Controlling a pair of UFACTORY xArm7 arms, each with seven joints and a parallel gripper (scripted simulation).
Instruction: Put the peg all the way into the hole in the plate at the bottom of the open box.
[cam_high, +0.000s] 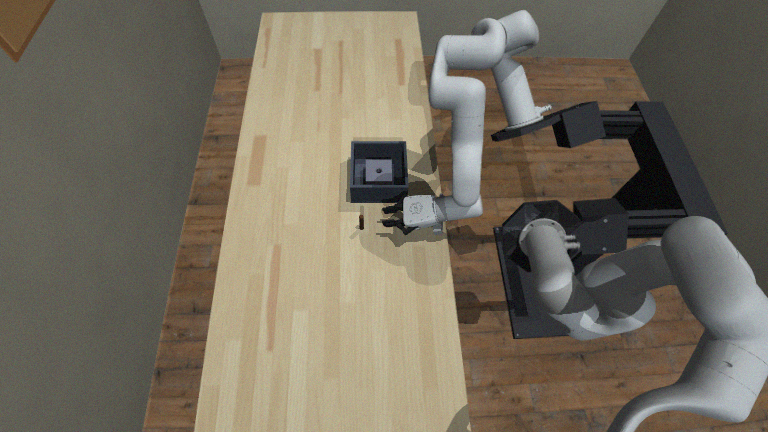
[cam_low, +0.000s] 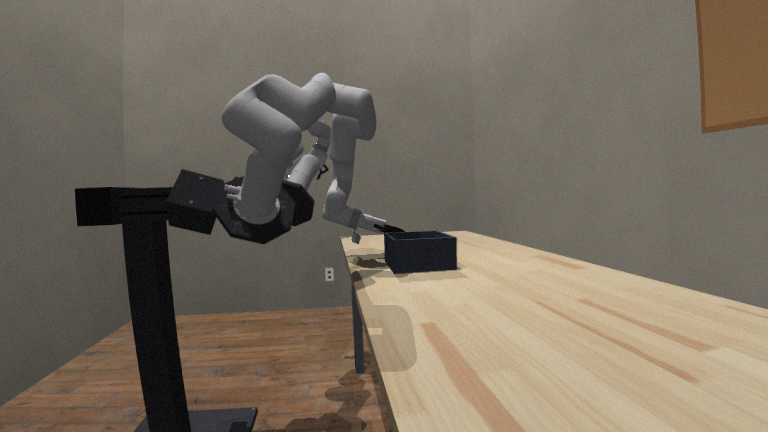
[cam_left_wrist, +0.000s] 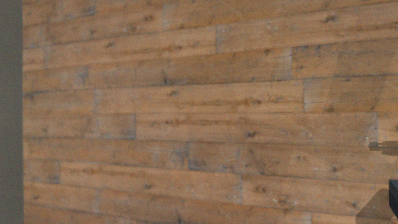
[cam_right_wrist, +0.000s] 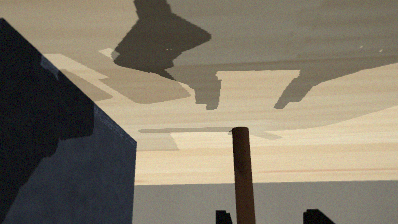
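My right hand is 90 mm short of the brown peg and 50 mm above it. Round my right hand: dark box (40 mm ahead, 190 mm to the right, 60 mm below); grey plate (40 mm ahead, 190 mm to the right, 40 mm below).
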